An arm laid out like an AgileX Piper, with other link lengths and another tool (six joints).
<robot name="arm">
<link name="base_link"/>
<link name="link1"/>
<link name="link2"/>
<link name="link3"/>
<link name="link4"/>
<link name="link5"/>
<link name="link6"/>
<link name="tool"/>
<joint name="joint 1" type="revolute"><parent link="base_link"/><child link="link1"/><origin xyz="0 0 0.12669" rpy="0 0 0"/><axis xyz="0 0 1"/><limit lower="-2.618" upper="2.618"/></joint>
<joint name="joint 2" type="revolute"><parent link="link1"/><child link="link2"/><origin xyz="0 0 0" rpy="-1.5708 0 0"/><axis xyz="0 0 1"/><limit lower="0" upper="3.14"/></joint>
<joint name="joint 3" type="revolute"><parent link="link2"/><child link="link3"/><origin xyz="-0.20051 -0.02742 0" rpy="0 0 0"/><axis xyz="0 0 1"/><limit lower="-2.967" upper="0"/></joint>
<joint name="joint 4" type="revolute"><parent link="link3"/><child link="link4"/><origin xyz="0.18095 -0.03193 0" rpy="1.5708 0 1.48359"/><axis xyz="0 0 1"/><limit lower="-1.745" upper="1.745"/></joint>
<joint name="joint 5" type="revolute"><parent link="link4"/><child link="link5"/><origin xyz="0 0 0" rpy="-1.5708 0 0"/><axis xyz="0 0 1"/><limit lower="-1.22" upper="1.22"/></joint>
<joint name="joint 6" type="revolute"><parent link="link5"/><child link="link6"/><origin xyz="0 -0.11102 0" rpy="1.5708 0 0"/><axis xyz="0 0 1"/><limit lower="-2.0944" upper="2.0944"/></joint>
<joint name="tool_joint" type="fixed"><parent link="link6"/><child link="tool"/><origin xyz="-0.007 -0.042 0.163" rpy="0 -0.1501 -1.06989"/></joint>
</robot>
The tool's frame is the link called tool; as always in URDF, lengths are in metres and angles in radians.
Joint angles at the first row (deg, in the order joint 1, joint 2, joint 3, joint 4, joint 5, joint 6):
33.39, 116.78, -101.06, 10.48, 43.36, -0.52
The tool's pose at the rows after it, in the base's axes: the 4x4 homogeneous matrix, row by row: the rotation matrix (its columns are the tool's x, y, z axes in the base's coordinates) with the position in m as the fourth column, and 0 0 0 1 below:
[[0.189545, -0.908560, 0.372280, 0.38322], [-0.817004, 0.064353, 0.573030, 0.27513], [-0.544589, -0.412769, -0.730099, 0.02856], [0, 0, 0, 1]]
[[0.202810, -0.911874, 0.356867, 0.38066], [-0.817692, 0.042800, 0.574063, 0.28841], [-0.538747, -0.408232, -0.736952, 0.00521], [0, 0, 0, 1]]
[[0.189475, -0.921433, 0.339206, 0.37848], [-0.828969, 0.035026, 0.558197, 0.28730], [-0.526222, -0.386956, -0.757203, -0.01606], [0, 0, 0, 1]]
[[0.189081, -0.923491, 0.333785, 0.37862], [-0.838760, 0.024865, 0.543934, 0.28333], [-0.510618, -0.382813, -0.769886, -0.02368], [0, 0, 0, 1]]
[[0.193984, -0.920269, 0.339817, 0.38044], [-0.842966, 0.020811, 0.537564, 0.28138], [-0.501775, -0.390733, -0.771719, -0.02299], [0, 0, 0, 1]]
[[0.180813, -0.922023, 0.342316, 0.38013], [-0.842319, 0.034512, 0.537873, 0.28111], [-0.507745, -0.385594, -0.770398, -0.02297], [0, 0, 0, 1]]
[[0.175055, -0.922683, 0.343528, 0.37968], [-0.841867, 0.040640, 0.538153, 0.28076], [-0.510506, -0.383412, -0.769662, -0.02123], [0, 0, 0, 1]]
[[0.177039, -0.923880, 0.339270, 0.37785], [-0.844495, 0.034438, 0.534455, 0.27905], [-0.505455, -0.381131, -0.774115, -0.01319], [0, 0, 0, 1]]
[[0.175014, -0.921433, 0.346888, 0.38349], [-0.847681, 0.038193, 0.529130, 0.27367], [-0.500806, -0.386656, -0.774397, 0.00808], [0, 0, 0, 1]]
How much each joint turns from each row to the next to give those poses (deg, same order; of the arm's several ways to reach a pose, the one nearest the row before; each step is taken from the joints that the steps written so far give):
3.52, 4.32, 0.00, 0.16, -3.93, 0.52
1.76, 4.01, -0.01, 0.00, -3.52, 0.00
0.16, 2.93, 0.00, 0.00, -1.11, 0.00
-0.14, 0.94, 0.01, -0.76, -0.01, 0.00
0.00, -0.06, 0.00, -0.97, -0.04, 0.39
0.00, -0.04, 0.00, 0.00, 0.00, 0.84
0.00, -0.32, 0.00, -0.05, 0.28, 0.45
0.00, -1.17, -0.77, -0.55, 2.29, 0.35
-0.93, -1.28, -4.37, -0.93, 5.55, 0.48

